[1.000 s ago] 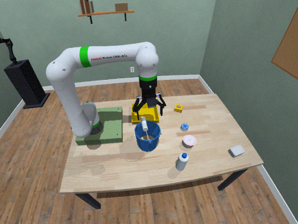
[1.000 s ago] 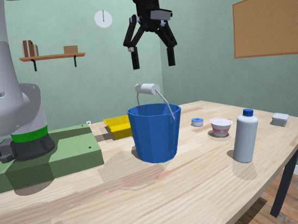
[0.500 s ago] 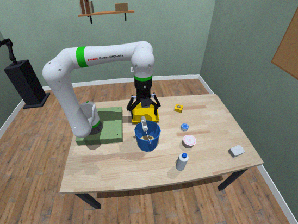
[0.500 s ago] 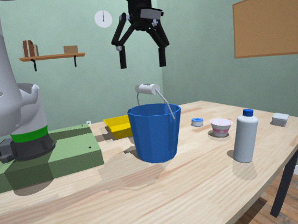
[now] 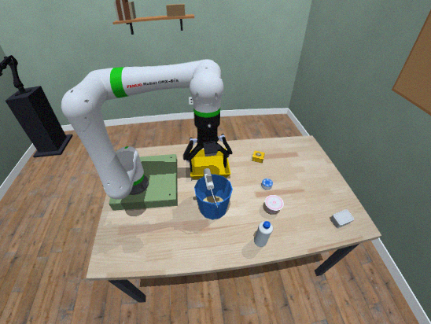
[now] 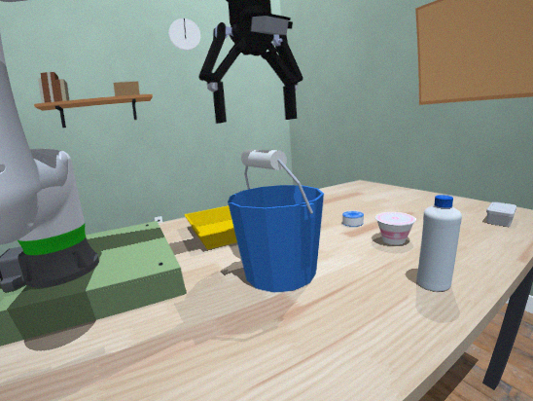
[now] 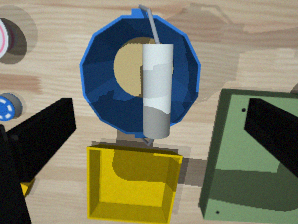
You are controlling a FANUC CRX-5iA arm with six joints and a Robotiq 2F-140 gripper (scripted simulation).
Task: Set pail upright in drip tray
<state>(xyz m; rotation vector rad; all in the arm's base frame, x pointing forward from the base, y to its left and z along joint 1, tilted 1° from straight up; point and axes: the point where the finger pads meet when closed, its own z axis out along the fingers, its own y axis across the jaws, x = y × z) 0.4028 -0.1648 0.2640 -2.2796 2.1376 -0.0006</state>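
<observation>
The blue pail is 180 mm below my hand and 20 mm ahead of it. Also, from my hand: white bottle (240 mm below, 230 mm to the right, 230 mm ahead); then yellow drip tray (320 mm to the left, 310 mm below, 40 mm ahead); then grey box (710 mm ahead, 300 mm below, 200 mm to the right).
</observation>
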